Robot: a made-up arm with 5 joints. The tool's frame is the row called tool.
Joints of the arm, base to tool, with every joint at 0 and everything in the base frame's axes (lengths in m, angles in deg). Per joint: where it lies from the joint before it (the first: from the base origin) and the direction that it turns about. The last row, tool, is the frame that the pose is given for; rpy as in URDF.
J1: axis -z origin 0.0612 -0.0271 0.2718
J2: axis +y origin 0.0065 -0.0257 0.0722
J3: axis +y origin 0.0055 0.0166 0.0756
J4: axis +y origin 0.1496 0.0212 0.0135
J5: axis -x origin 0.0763 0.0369 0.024
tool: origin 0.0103 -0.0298 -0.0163 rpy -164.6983 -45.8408 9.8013
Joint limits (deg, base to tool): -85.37..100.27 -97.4..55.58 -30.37..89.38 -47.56..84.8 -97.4..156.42
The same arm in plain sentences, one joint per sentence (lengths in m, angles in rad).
The arm has five revolute joints in a row. What follows holds with every joint at zero, and every direction is one of the base frame's.
The first joint is mounted 0.0612 m along +x and 0.0271 m along -y and 0.2718 m along +z from the base frame's origin and rotates about -z, from -1.49 to 1.75 rad.
The second joint is mounted 0.0065 m along +x and 0.0257 m along -y and 0.0722 m along +z from the first joint and rotates about +y, from -1.7 to 0.9701 rad.
The third joint is mounted 0.0055 m along +x and 0.0166 m along +y and 0.0756 m along +z from the second joint and rotates about +y, from -0.5301 to 1.56 rad.
The fourth joint is mounted 0.1496 m along +x and 0.0212 m along +y and 0.0135 m along +z from the third joint and rotates about +y, from -0.8301 to 1.48 rad.
The fifth joint is mounted 0.0763 m along +x and 0.0369 m along +y and 0.024 m along +z from the fourth joint and rotates about -x, from -1.7 to 2.73 rad.
The tool frame, which is the frame that the pose is given for, is mounted 0.0103 m along +x and 0.0298 m along -y and 0.0163 m along -z from the fifth joint; its axes are the base frame's turned by roll -2.8745, pitch -0.8001 and yaw 0.1711 rad (as in URDF: about the fixed x, then y, then z).

